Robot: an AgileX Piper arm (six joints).
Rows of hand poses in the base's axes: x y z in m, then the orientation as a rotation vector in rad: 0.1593 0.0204 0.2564 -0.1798 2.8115 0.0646; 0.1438 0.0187 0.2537 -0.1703 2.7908 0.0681; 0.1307 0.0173 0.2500 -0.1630 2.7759 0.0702; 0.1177 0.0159 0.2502 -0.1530 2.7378 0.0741; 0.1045 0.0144 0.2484 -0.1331 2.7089 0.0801; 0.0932 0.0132 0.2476 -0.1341 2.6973 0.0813; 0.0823 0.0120 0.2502 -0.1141 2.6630 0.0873; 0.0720 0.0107 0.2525 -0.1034 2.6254 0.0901; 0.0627 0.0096 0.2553 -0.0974 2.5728 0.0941; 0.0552 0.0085 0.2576 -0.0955 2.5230 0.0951; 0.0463 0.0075 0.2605 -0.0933 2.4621 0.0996; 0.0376 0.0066 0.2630 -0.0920 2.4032 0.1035; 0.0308 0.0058 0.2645 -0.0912 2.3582 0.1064; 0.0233 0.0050 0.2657 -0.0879 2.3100 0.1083; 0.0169 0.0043 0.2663 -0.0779 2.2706 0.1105; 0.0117 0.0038 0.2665 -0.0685 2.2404 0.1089; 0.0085 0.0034 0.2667 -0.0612 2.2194 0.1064; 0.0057 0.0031 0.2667 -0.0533 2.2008 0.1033; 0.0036 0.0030 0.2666 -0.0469 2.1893 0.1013
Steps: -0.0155 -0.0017 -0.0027 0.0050 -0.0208 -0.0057; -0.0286 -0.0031 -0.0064 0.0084 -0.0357 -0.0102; -0.0416 -0.0045 -0.0062 0.0152 -0.0738 -0.0160; -0.0548 -0.0060 -0.0080 0.0240 -0.1027 -0.0288; -0.0661 -0.0072 -0.0088 0.0256 -0.1142 -0.0277; -0.0770 -0.0084 -0.0062 0.0350 -0.1484 -0.0408; -0.0873 -0.0097 -0.0039 0.0413 -0.1858 -0.0476; -0.0966 -0.0108 -0.0011 0.0492 -0.2380 -0.0507; -0.1041 -0.0119 0.0012 0.0543 -0.2876 -0.0512; -0.1130 -0.0129 0.0041 0.0630 -0.3479 -0.0513; -0.1217 -0.0138 0.0066 0.0711 -0.4063 -0.0508; -0.1285 -0.0146 0.0081 0.0773 -0.4508 -0.0502; -0.1360 -0.0154 0.0093 0.0833 -0.4987 -0.0516; -0.1424 -0.0161 0.0099 0.0898 -0.5379 -0.0584; -0.1476 -0.0166 0.0101 0.0925 -0.5682 -0.0656; -0.1508 -0.0170 0.0103 0.0933 -0.5894 -0.0714; -0.1536 -0.0173 0.0103 0.0935 -0.6083 -0.0779; -0.1557 -0.0174 0.0102 0.0937 -0.6199 -0.0832
